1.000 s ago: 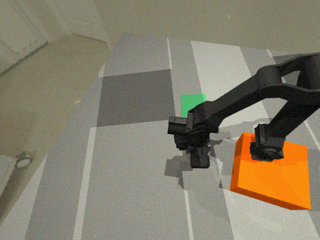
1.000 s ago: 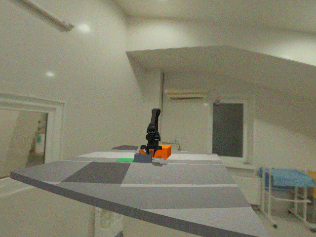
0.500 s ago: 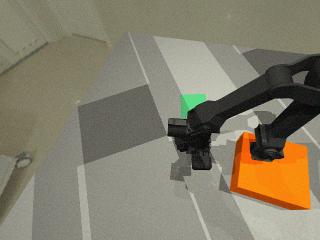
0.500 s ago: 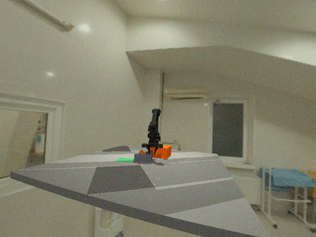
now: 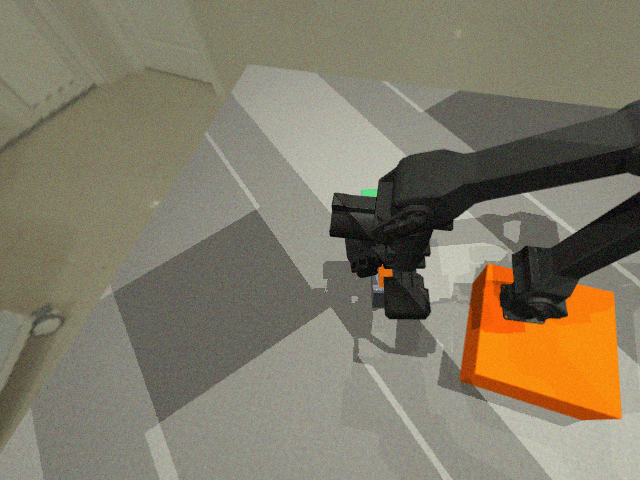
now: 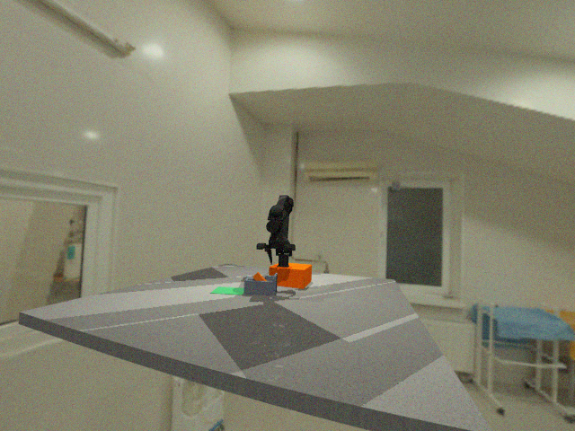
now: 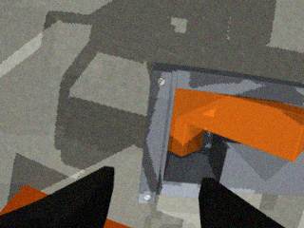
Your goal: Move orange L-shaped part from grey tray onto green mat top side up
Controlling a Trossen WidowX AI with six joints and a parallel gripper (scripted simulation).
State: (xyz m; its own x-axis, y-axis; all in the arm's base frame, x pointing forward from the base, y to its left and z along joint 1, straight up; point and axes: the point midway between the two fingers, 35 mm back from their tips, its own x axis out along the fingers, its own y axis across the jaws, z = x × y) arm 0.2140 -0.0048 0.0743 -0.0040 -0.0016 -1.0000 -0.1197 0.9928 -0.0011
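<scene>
Right now the orange L-shaped part is 100 mm below my gripper tip and 40 mm to the right of it. Also, from my gripper tip: green mat: 220 mm to the right, 150 mm below, 20 mm ahead.
</scene>
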